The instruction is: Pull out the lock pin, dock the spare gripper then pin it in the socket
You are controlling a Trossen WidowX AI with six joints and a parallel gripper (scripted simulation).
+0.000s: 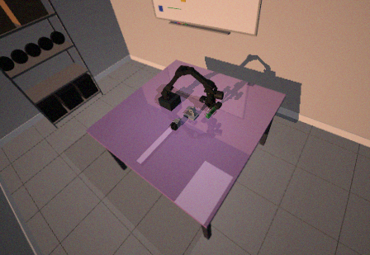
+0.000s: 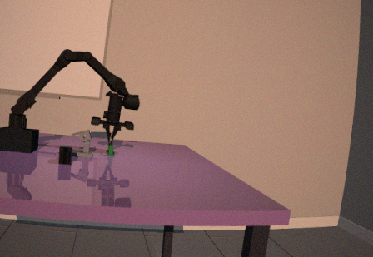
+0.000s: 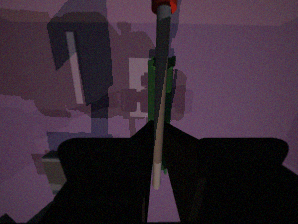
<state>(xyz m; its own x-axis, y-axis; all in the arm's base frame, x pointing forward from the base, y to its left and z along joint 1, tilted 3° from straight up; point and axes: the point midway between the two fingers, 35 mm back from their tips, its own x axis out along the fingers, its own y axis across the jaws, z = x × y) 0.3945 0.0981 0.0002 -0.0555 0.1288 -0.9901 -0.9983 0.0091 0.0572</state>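
Right now my gripper tip is 1 cm short of the green rest and 2 cm above it. Round my gripper tip: spare gripper 17 cm behind, 26 cm to the right, 2 cm below; then grey mount 12 cm behind, 11 cm to the right.
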